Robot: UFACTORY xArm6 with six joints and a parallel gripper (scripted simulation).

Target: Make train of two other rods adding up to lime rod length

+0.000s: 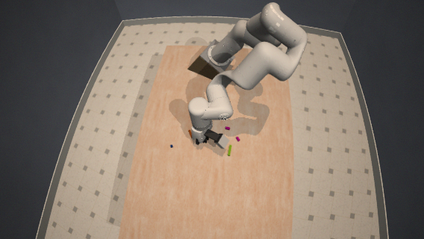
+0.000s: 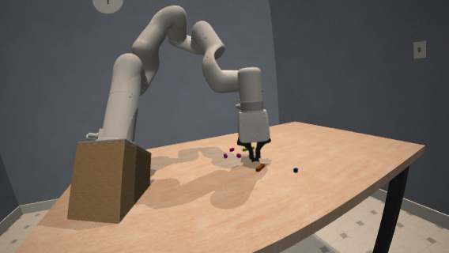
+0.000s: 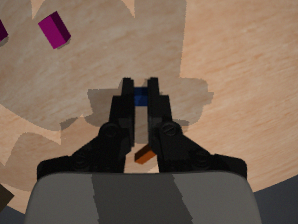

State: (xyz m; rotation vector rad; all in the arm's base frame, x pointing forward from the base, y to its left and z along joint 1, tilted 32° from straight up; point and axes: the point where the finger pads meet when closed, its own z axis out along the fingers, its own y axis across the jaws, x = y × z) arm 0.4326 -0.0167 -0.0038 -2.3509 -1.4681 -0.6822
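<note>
Now: the orange rod 2 cm behind my hand, 7 cm to the right of it and 2 cm below it. Also, from my hand: lime rod: 4 cm ahead, 12 cm to the left, 2 cm below.
</note>
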